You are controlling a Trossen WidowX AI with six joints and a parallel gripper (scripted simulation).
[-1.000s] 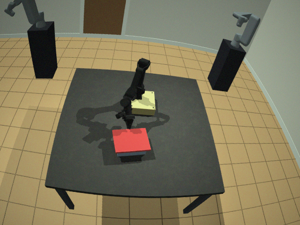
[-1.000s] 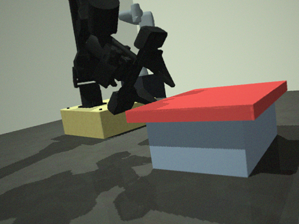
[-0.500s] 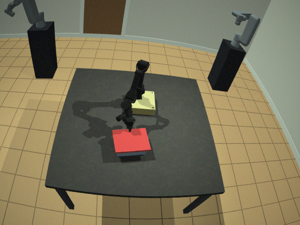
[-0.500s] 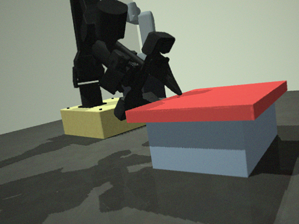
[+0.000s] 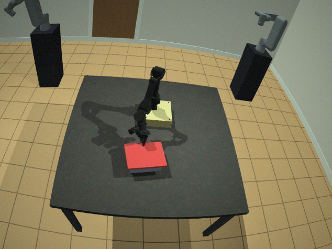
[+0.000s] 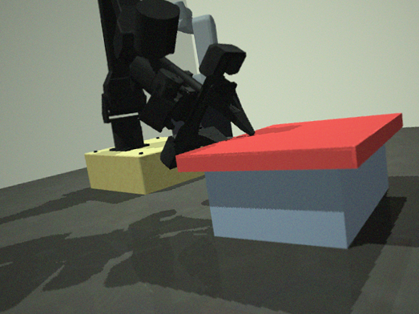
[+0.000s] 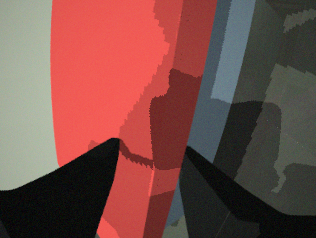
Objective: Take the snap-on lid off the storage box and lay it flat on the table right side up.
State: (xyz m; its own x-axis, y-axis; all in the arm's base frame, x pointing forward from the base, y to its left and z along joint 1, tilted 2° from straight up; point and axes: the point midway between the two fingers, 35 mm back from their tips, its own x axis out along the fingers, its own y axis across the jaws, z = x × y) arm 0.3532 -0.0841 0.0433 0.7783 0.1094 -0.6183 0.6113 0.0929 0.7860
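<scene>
Right now the lid is 80 mm ahead of my gripper tip, 10 mm to the left of it and 10 mm above it. Round my gripper tip: storage box: 70 mm ahead, 10 mm to the left, 40 mm below.
</scene>
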